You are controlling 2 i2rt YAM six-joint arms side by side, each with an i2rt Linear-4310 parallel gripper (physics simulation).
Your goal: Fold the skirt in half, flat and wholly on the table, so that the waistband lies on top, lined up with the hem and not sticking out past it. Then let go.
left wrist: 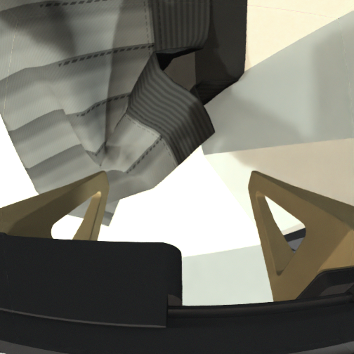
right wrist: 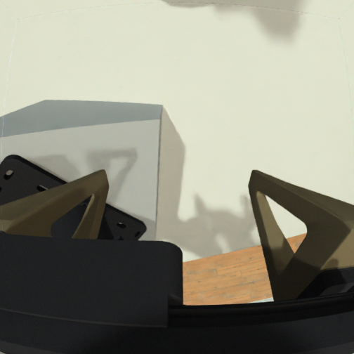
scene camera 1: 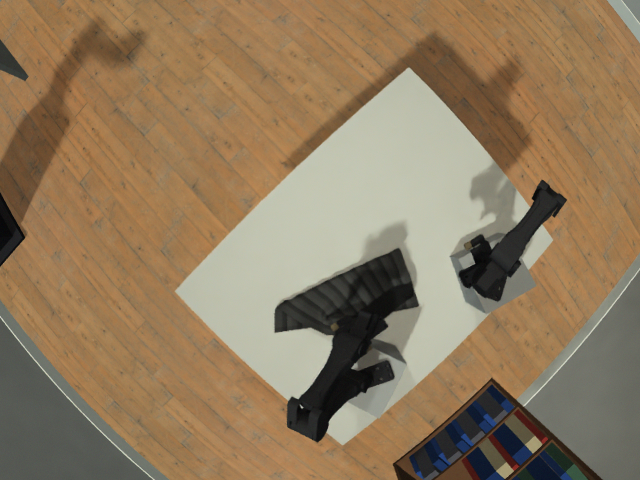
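Observation:
The dark grey pleated skirt [scene camera 1: 320, 299] [left wrist: 40, 100] lies on the white table [scene camera 1: 310, 222] [right wrist: 225, 75], its outline tapering at both ends. In the left wrist view its ribbed waistband [left wrist: 170, 112] runs down one side and is turned over at the near corner, with an open gap and raised, creased cloth beside it. The left arm hides part of the skirt in the scene view. My left gripper [scene camera 1: 338, 325] [left wrist: 178, 178] is open and empty, above the skirt's lower edge. My right gripper [scene camera 1: 471, 245] [right wrist: 178, 177] is open and empty, away from the skirt, near its own base.
Grey base blocks stand under the left arm [scene camera 1: 382, 397] and the right arm [scene camera 1: 516, 289]; the right wrist view shows a grey block [right wrist: 145, 165] with a black plate [right wrist: 45, 175]. A bookshelf [scene camera 1: 445, 467] stands beyond the table's lower right edge. Wooden floor [scene camera 1: 155, 155] surrounds the table.

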